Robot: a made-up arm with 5 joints.
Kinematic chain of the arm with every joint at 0, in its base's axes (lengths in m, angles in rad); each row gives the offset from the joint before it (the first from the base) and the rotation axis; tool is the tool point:
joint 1: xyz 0 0 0.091 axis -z
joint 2: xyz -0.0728 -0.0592 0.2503 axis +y
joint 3: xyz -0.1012 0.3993 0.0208 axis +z
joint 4: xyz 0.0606 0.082 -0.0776 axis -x
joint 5: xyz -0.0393 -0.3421 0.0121 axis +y
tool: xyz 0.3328 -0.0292 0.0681
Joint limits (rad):
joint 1: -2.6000..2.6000
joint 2: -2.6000..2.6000
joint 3: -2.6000..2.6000
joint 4: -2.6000..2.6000
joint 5: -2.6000..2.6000
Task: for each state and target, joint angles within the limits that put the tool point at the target. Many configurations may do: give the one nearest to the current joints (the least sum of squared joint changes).
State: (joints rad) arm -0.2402 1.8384 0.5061 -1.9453 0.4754
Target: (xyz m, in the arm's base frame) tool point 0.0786 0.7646 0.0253
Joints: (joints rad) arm 0.5549 1.2832 0.0604 -2.0936 0.4552
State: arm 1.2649 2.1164 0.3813 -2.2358 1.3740
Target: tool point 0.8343 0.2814 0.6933
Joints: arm 1.4840 1.7261 0.6580 -2.1743 1.4260
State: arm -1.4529 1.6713 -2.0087 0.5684 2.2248
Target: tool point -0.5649 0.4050 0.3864
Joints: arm -1.2283 1.9560 -2.2983 1.2643 2.5558
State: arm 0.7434 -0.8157 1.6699 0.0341 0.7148
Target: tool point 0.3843 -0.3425 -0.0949
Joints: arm 1.8258 -0.7560 1.6850 -0.6169 1.4948
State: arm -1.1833 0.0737 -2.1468 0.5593 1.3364
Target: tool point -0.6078 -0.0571 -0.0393
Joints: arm -0.8134 -0.2939 -2.1003 0.2730 1.4235
